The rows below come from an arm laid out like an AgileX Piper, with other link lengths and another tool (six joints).
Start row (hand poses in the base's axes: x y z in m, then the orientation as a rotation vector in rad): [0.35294 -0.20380 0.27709 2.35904 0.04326 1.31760]
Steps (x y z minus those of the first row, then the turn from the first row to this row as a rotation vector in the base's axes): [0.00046 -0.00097 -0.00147 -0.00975 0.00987 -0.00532]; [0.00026 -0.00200 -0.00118 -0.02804 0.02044 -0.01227]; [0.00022 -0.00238 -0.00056 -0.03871 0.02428 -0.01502]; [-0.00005 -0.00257 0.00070 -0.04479 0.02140 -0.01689]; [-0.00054 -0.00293 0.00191 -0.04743 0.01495 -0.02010]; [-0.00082 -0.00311 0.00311 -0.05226 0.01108 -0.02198]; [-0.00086 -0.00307 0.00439 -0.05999 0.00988 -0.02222]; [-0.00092 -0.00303 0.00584 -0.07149 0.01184 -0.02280]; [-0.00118 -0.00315 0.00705 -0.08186 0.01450 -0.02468]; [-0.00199 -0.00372 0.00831 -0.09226 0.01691 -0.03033]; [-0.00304 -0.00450 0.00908 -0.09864 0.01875 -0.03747]
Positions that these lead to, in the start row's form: [0.35340 -0.20477 0.27562 2.35600 0.04625 1.30043]; [0.35320 -0.20580 0.27591 2.34573 0.05301 1.27904]; [0.35316 -0.20618 0.27653 2.33853 0.05775 1.26992]; [0.35289 -0.20637 0.27779 2.33105 0.05858 1.27051]; [0.35240 -0.20673 0.27900 2.32375 0.05458 1.27571]; [0.35212 -0.20691 0.28020 2.31667 0.05430 1.27780]; [0.35208 -0.20687 0.28148 2.30936 0.05858 1.27662]; [0.35202 -0.20683 0.28293 2.30085 0.06576 1.27040]; [0.35176 -0.20695 0.28414 2.29337 0.07089 1.26315]; [0.35095 -0.20752 0.28540 2.28467 0.07156 1.25446]; [0.34990 -0.20830 0.28617 2.27855 0.06783 1.24705]
